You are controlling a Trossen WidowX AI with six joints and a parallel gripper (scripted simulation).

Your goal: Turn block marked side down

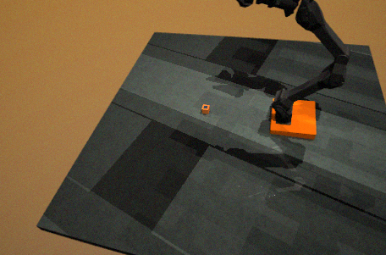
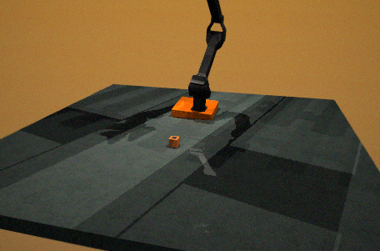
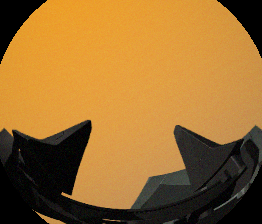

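Right now my gripper tip is 64 cm above the small orange block, 14 cm short of it and 9 cm to the left of it.
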